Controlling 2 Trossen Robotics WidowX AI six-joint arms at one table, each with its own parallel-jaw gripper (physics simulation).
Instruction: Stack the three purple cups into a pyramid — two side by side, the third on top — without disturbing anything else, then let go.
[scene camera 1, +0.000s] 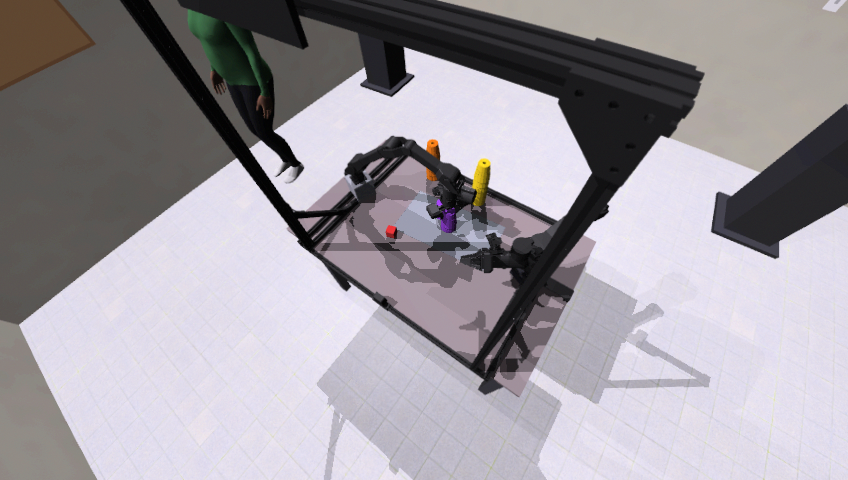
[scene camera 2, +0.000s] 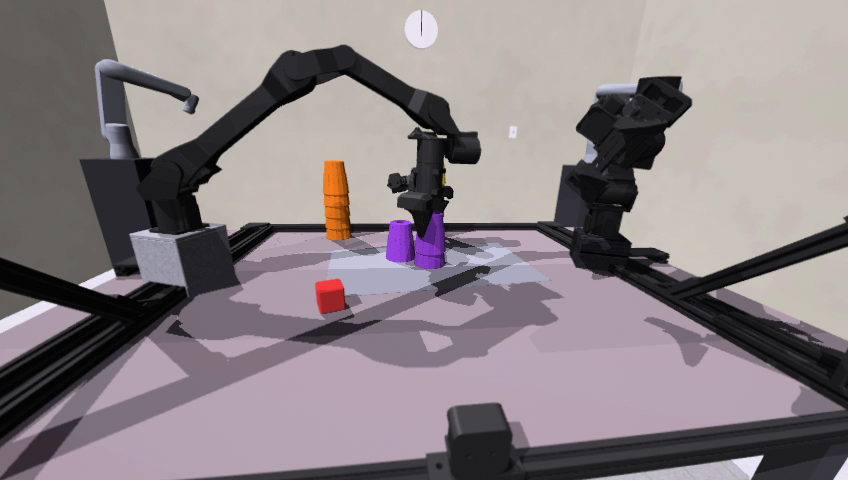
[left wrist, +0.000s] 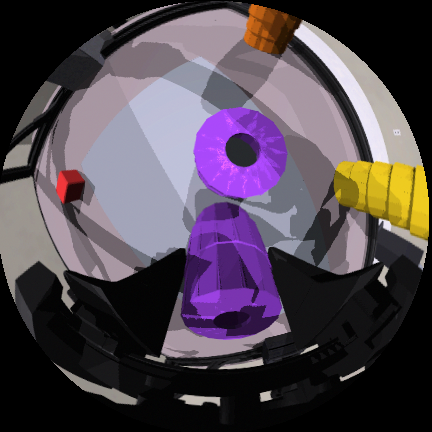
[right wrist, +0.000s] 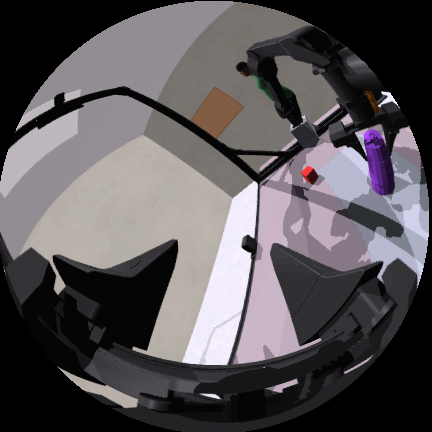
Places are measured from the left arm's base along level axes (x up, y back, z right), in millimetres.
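Pixels of known places: left gripper, between the fingertips: (scene camera 1: 448, 216) (scene camera 2: 426, 234) (left wrist: 227, 253) (right wrist: 377, 157); right gripper, between the fingertips: (scene camera 1: 460, 259) (scene camera 2: 595, 152) (right wrist: 225, 247); left arm's base, origin of its link: (scene camera 1: 358, 178) (scene camera 2: 180, 228) (right wrist: 297, 122); right arm's base, origin of its link: (scene camera 1: 531, 267) (scene camera 2: 600, 234).
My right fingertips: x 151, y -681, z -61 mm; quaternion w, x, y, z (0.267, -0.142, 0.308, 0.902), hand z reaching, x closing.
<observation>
For each thing: its middle in the pictures, then the offset to it from my right fingertips. Level surfaces: height alone.
- pale blue mat, height of its surface: dx -257 mm
- upper purple cup, middle of its body: (left wrist: 233, 270) (scene camera 2: 431, 231) (right wrist: 380, 158) (scene camera 1: 450, 216) dx -182, dy +257, dz -164 mm
- separate purple cup, middle of its body: (left wrist: 238, 160) (scene camera 2: 401, 239) dx -215, dy +334, dz -183 mm
- red cube, middle of its body: (scene camera 2: 330, 295) (left wrist: 69, 185) (right wrist: 309, 174) (scene camera 1: 391, 231) dx -237, dy +380, dz +74 mm
- orange cup stack, middle of its body: (scene camera 2: 335, 189) dx -118, dy +557, dz -284 mm
Two nested purple cups stand upright on a pale blue mat (scene camera 2: 357, 276) (left wrist: 130, 200); the upper purple cup (scene camera 2: 437, 228) (left wrist: 232, 300) covers most of the lower purple cup (scene camera 2: 429, 259) (left wrist: 220, 225). A separate purple cup (scene camera 2: 400, 240) (left wrist: 215, 160) stands beside them, upside down, at their left in scene camera 2. My left gripper (scene camera 1: 443, 209) (scene camera 2: 424, 227) (left wrist: 227, 253) points down with its fingers against both sides of the upper cup, shut on it; the far finger is mostly hidden in scene camera 2. My right gripper (scene camera 1: 479, 248) (right wrist: 225, 247) is open and empty, away from the cups.
A red cube (scene camera 1: 390, 231) (scene camera 2: 330, 296) (left wrist: 70, 186) (right wrist: 309, 175) lies near the mat. An orange cup stack (scene camera 1: 433, 160) (scene camera 2: 336, 202) (left wrist: 272, 30) and a yellow cup stack (scene camera 1: 481, 181) (left wrist: 380, 192) stand behind the mat. The frame's rails edge the table.
</observation>
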